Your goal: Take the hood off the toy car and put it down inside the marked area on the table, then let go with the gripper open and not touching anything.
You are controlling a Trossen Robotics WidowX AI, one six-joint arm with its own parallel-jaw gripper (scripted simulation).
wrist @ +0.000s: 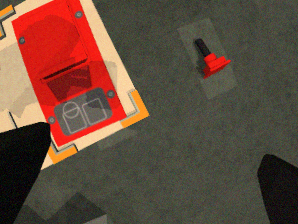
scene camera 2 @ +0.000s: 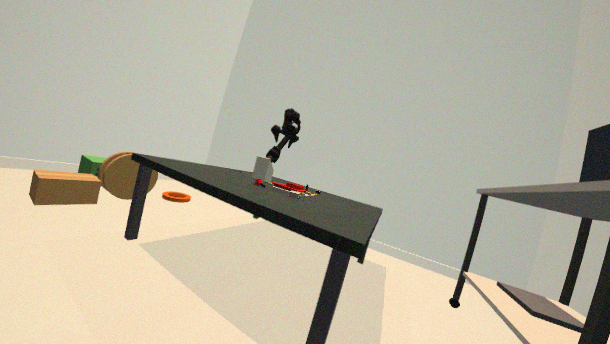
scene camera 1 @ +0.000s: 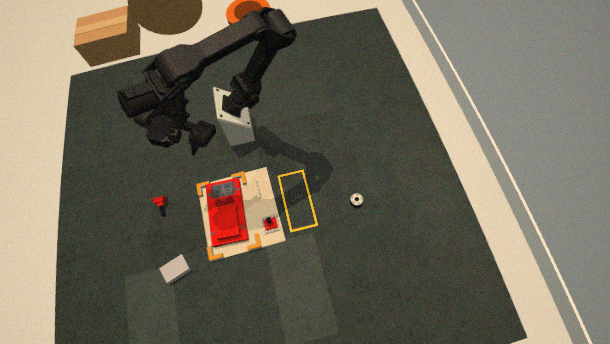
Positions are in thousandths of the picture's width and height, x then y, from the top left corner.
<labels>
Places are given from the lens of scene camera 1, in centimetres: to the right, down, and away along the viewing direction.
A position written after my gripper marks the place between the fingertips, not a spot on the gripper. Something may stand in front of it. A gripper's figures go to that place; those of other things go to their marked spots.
my gripper (scene camera 1: 291,432): -32, -6, 85
red hood (scene camera 1: 370,638): -23, 14, 100
</labels>
